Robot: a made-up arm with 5 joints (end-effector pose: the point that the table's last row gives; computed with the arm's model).
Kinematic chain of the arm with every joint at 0, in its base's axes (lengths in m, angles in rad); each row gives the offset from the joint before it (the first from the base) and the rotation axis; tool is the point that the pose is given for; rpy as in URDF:
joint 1: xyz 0.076 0 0.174 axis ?
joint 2: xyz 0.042 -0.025 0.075 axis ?
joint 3: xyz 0.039 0 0.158 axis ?
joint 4: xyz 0.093 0 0.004 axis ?
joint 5: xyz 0.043 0.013 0 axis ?
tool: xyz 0 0 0 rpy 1.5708 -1.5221 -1.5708
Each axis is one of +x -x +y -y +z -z.
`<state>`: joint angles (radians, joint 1 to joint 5).
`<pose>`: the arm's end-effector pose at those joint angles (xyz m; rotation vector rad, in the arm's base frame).
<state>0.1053 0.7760 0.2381 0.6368 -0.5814</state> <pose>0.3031 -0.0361 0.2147 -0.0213 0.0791 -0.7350</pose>
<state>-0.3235 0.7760 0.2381 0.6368 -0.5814</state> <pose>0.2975 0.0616 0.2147 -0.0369 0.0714 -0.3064</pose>
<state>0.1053 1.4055 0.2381 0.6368 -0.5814</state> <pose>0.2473 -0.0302 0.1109 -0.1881 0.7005 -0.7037</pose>
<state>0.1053 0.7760 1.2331 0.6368 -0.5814</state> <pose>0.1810 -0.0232 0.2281 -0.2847 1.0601 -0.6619</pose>
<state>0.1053 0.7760 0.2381 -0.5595 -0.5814</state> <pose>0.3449 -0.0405 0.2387 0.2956 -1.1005 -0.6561</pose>
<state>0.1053 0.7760 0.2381 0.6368 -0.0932</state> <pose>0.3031 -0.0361 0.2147 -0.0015 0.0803 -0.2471</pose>
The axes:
joint 1: -z
joint 2: +y
joint 3: +y
joint 4: +y
joint 5: -x

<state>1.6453 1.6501 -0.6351 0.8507 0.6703</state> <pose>0.0464 -0.2348 0.0796 0.2791 0.1305 -1.0160</pose>
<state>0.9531 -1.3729 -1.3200 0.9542 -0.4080</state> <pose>-0.0484 0.1544 0.3974 0.7393 2.9171 -0.1641</pose>
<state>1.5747 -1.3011 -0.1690 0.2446 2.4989</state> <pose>0.0643 0.0800 0.4621 -2.5507 1.2060 0.2086</pose>
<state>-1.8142 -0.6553 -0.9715 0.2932 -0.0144</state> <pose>0.0931 -0.0189 0.5325 2.4021 -1.7593 0.2724</pose>
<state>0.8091 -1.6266 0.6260 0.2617 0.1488</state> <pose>0.0402 0.0202 0.3885 -1.0262 -2.0996 -0.3583</pose>
